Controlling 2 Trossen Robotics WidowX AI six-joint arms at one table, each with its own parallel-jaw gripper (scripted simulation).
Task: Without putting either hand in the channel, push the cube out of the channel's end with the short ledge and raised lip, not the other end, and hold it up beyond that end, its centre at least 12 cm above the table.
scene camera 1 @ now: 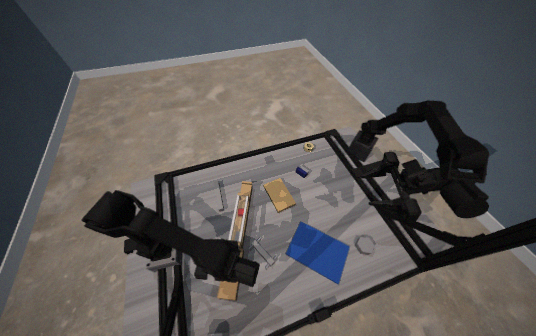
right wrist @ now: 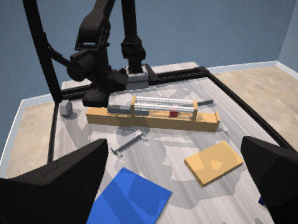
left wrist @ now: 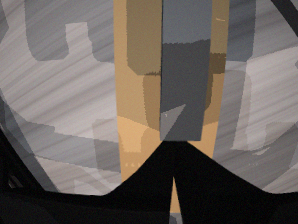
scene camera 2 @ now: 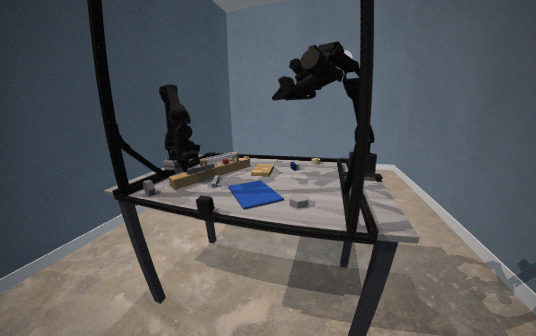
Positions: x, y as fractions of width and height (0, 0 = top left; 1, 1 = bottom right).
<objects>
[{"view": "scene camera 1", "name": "my right gripper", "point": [0.68, 0.56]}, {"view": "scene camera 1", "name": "blue mat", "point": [0.61, 0.76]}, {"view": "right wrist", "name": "my left gripper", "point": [0.36, 0.48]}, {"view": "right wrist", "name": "my right gripper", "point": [0.59, 0.65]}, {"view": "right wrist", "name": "tan plate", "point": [0.71, 0.73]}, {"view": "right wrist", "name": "tan channel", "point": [0.69, 0.55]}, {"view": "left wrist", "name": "my left gripper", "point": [0.58, 0.65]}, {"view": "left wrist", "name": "tan channel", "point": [0.46, 0.17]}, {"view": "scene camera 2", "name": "blue mat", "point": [0.47, 0.58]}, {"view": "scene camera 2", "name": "tan channel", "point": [0.34, 0.54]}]
</objects>
